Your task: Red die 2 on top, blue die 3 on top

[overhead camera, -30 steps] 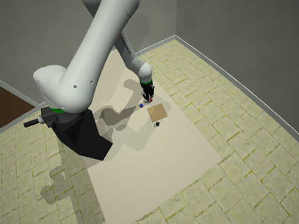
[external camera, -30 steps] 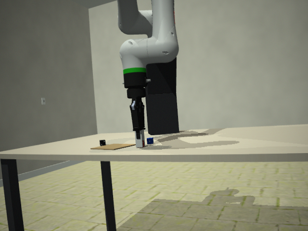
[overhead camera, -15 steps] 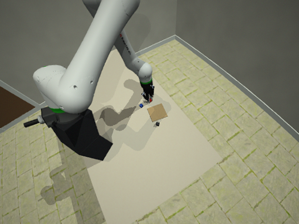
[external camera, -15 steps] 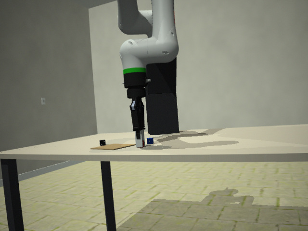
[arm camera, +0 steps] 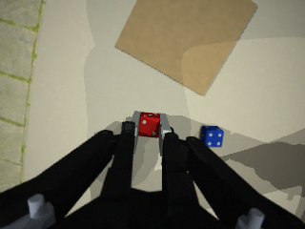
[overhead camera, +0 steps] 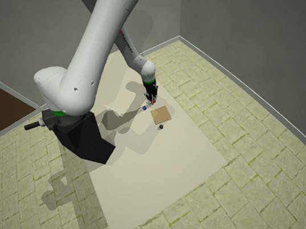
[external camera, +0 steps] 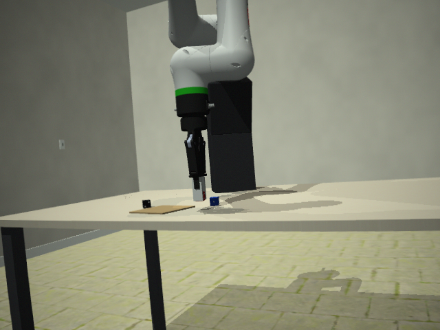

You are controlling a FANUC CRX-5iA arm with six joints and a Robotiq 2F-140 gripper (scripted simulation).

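Now: hand 20 mm past the brown mat, 130 mm to the left of it and 60 mm above it. From my hand the other things lie so: red die (20 mm below); blue die (90 mm behind, 10 mm to the left, 50 mm below); black die (90 mm behind, 230 mm to the right, 50 mm below).
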